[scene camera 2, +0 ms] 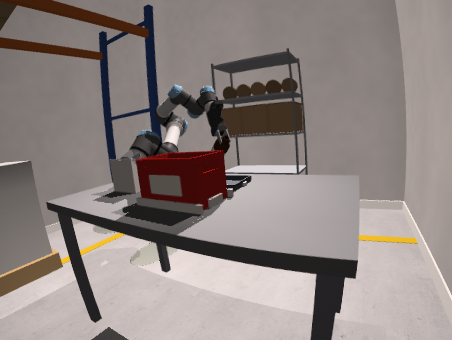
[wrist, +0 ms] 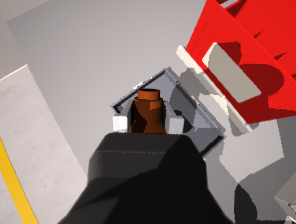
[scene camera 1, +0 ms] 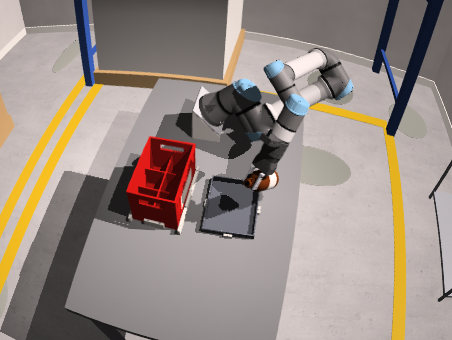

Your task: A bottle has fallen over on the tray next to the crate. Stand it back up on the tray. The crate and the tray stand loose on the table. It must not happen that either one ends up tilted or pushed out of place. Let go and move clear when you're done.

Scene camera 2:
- red crate: 189,177
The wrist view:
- my gripper: 148,108
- bottle: 148,104
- red crate: 236,57
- tray: 205,134
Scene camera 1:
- my gripper: 249,185
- red crate: 172,179
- tray: 231,206
